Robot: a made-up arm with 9 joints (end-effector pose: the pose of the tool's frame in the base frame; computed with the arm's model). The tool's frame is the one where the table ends. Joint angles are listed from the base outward.
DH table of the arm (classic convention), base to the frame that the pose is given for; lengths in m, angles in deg. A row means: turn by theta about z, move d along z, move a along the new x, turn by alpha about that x. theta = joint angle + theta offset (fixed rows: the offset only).
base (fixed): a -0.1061, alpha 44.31, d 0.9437, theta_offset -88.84
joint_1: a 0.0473, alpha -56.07, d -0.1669, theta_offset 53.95
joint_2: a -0.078, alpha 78, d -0.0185, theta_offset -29.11
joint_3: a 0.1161, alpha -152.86, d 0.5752, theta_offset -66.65
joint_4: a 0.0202, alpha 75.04, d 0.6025, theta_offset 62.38
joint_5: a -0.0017, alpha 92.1, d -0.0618, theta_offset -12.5
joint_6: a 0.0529, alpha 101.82, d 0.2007, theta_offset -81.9
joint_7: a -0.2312, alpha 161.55, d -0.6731, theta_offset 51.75
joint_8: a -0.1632, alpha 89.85, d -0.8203, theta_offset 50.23
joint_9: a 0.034, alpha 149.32, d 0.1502, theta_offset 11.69
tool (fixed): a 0, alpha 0, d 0.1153, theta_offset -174.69
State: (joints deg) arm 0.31 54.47 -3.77 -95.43 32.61 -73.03 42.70 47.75 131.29
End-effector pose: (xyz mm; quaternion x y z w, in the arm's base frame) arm 545.6 -258.6 924.5 -0.6328 -0.7474 -0.1564 0.1285
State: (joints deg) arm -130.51 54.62 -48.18 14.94 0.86 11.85 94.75 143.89 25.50
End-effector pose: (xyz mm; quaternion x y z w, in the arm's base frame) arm 20.3 75.2 571.3 0.1202 0.9014 0.1015 0.4034
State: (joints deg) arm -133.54 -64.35 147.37 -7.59 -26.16 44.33 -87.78 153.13 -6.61
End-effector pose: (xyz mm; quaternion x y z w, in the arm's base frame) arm 625.0 78.7 781.2 0.0557 0.4664 0.8694 0.1534
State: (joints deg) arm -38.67 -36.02 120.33 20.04 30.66 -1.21 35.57 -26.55 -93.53
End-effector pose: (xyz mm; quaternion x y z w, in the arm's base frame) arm 564.5 150.1 1282.5 -0.4114 0.7769 -0.2187 0.4234
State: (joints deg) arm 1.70 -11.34 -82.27 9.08 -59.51 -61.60 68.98 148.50 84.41
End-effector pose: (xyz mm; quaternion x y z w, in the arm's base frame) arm 105.1 -76.9 610.7 -0.6653 0.3737 0.3675 0.5317
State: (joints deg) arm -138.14 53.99 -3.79 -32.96 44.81 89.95 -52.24 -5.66 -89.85
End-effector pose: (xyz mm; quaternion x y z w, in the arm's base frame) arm -357.0 551.1 1057.9 0.3263 0.2541 -0.8738 0.2560
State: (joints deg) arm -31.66 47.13 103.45 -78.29 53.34 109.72 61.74 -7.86 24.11
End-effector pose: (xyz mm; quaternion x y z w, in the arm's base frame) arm 91.3 252.9 777.8 0.0427 0.6478 0.1615 0.7433
